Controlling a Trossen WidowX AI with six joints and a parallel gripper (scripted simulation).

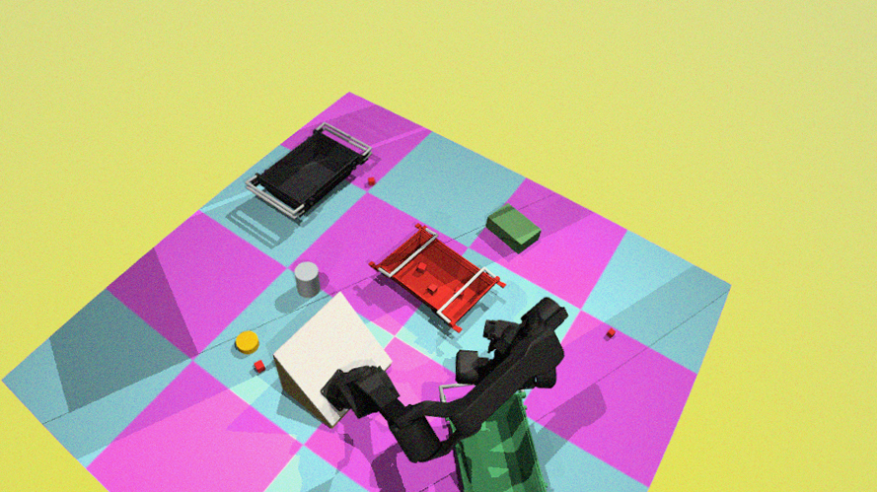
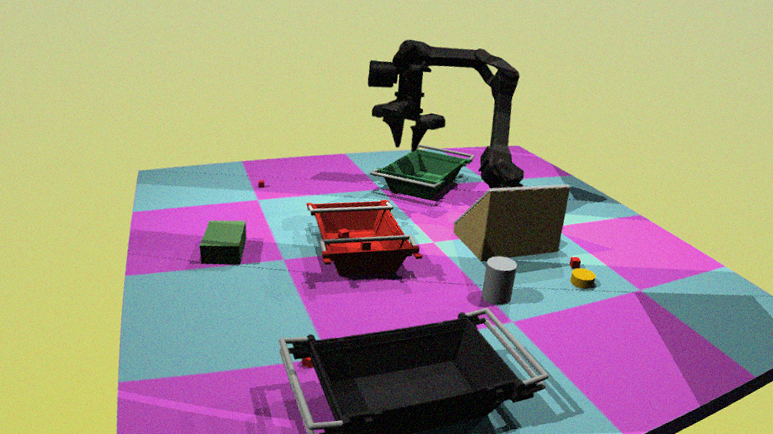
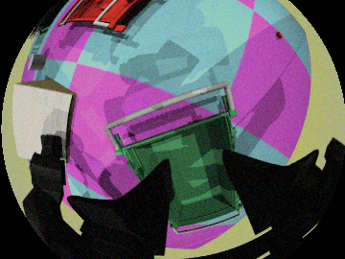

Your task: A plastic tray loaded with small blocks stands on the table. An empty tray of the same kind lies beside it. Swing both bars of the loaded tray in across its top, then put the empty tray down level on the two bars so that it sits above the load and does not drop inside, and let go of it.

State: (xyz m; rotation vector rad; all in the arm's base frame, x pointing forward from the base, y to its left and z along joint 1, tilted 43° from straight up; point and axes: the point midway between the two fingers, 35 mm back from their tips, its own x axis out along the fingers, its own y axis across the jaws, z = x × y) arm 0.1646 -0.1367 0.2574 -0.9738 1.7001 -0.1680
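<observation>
Now: the green tray 90 mm behind my gripper tip, 80 mm below it and 60 mm to the right of it. Also, from my gripper tip: green block (480 mm ahead, 200 mm to the left, 100 mm below); grey cylinder (520 mm to the left, 90 mm below, 30 mm ahead); yellow disc (530 mm to the left, 180 mm behind, 110 mm below).
</observation>
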